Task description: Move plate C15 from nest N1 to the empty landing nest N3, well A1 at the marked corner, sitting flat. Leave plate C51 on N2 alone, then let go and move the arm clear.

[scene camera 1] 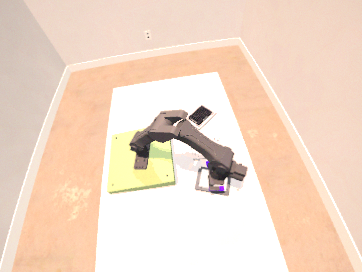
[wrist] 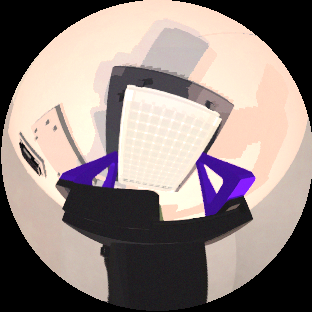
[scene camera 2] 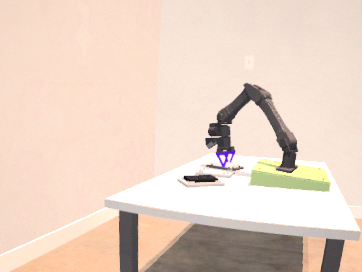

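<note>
A white gridded plate (scene camera 1: 204, 176) (wrist: 162, 135) lies in a dark nest (scene camera 2: 239, 167) (wrist: 113, 100); its label is not readable. My gripper (scene camera 1: 215, 176) (scene camera 2: 226, 165) (wrist: 156, 154) is open over this plate, with its purple fingers spread toward opposite sides of it and nothing held. A pale nest (scene camera 2: 212, 173) (wrist: 55, 137) with small posts stands beside the dark nest and shows no plate. A black plate (scene camera 1: 201, 114) (scene camera 2: 201, 178) (wrist: 31, 156) lies in another pale nest (scene camera 1: 210, 121) (scene camera 2: 202, 184). The marked corners cannot be made out.
The arm's base stands on a yellow-green block (scene camera 1: 120, 167) (scene camera 2: 290, 179) on the white table (scene camera 1: 150, 225) (scene camera 2: 230, 215). The forearm passes over part of the middle pale nest in scene camera 1 and partly hides it. Walls stand beyond the table.
</note>
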